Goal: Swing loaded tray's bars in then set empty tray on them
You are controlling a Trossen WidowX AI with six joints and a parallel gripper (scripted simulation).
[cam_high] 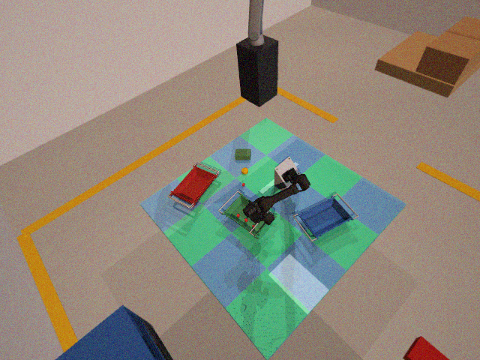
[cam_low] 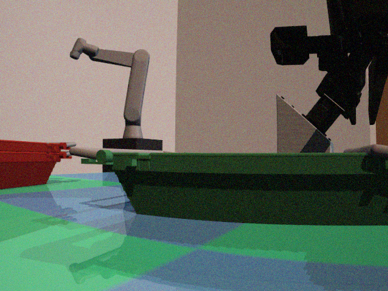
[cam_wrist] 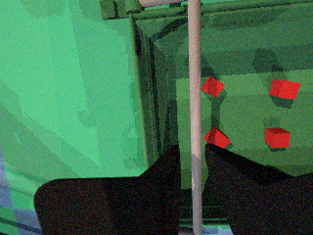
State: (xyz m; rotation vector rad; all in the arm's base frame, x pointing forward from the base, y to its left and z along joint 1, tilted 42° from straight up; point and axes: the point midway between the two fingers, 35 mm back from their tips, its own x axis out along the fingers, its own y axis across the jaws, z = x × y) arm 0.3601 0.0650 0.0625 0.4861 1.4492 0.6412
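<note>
Right now the blue tray is 320 mm behind my gripper tip, 270 mm to the left of it and 40 mm below it. The rest, counted from my gripper tip: orange piece: 260 mm behind, 420 mm to the right, 80 mm below; small green block: 370 mm behind, 540 mm to the right, 70 mm below.
</note>
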